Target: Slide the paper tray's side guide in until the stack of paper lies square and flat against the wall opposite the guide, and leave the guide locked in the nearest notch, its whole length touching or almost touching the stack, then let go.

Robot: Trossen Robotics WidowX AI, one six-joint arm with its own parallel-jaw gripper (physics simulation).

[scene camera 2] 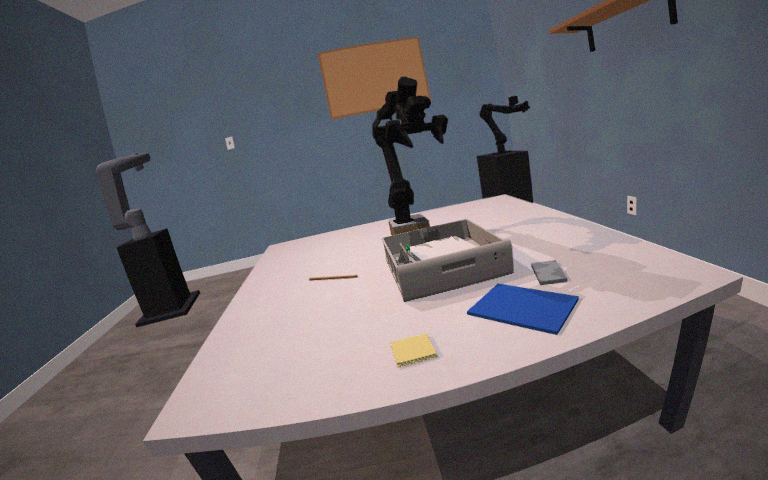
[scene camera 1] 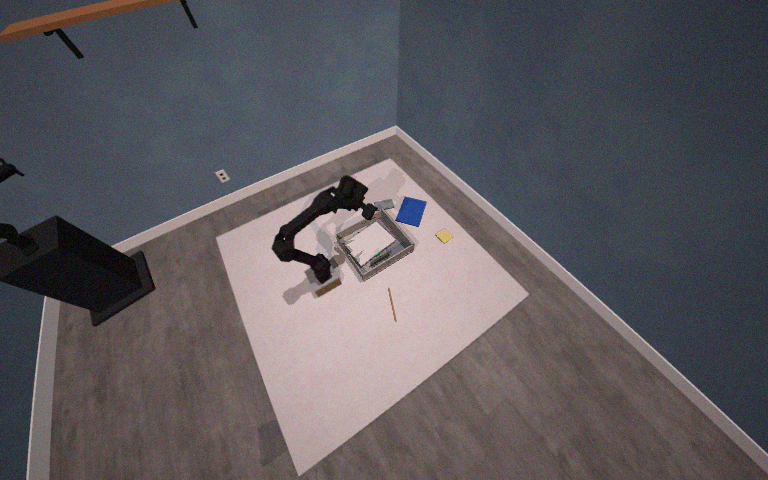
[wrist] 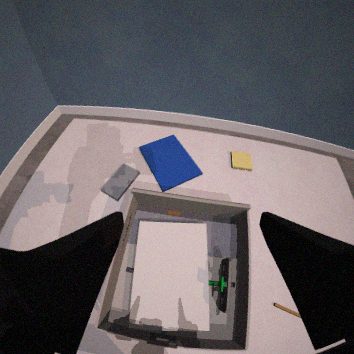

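Where they show: gripper, fingertip midpoint: (scene camera 2: 427,144) (scene camera 1: 370,203) (wrist: 192,219); arm's base at its link origin: (scene camera 2: 403,220) (scene camera 1: 323,276).
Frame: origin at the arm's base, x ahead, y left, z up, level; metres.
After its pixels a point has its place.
The grey paper tray (scene camera 1: 402,256) @(z -0.064, x 0.402, y -0.162 m) (scene camera 2: 421,278) @(z -0.029, x 0.488, y -0.122 m) (wrist: 248,280) @(z 0.000, x 0.295, y -0.144 m) stands on the table. The white paper stack (scene camera 1: 370,242) @(z -0.042, x 0.322, y 0.017 m) (scene camera 2: 444,247) @(z -0.042, x 0.287, y 0.033 m) (wrist: 170,275) @(z -0.042, x 0.312, y 0.024 m) lies inside, slightly turned. In the wrist view a strip of floor shows between it and the left wall, wider at the near end. The dark side guide (scene camera 1: 380,259) @(z -0.046, x 0.293, y -0.102 m) (wrist: 224,297) @(z -0.020, x 0.262, y -0.094 m) stands near the right wall, with a gap to the stack; its green lever (scene camera 2: 407,247) @(z -0.004, x 0.303, y -0.090 m) (wrist: 222,284) @(z -0.002, x 0.291, y -0.086 m) points towards the stack. My gripper (scene camera 2: 424,141) @(z 0.281, x 0.342, y 0.011 m) (wrist: 192,219) @(z 0.281, x 0.342, y 0.011 m) is wide open and empty, high above the tray, touching nothing.
A blue folder (scene camera 1: 411,211) @(z -0.075, x 0.677, y 0.038 m) (scene camera 2: 523,307) @(z -0.075, x 0.693, y 0.033 m) (wrist: 170,162) @(z -0.075, x 0.664, y 0.034 m), a grey flat block (scene camera 1: 384,203) @(z -0.073, x 0.593, y 0.202 m) (scene camera 2: 548,271) @(z -0.073, x 0.592, y 0.191 m) (wrist: 120,181) @(z -0.073, x 0.580, y 0.193 m) and a yellow pad (scene camera 1: 444,236) @(z -0.073, x 0.685, y -0.229 m) (scene camera 2: 414,349) @(z -0.073, x 0.699, y -0.225 m) (wrist: 241,160) @(z -0.073, x 0.684, y -0.226 m) lie beyond the tray. A pencil (scene camera 1: 392,305) @(z -0.076, x 0.175, y -0.326 m) (scene camera 2: 333,277) @(z -0.077, x 0.183, y -0.317 m) (wrist: 286,309) @(z -0.076, x 0.203, y -0.279 m) lies beside it, on the guide's side.
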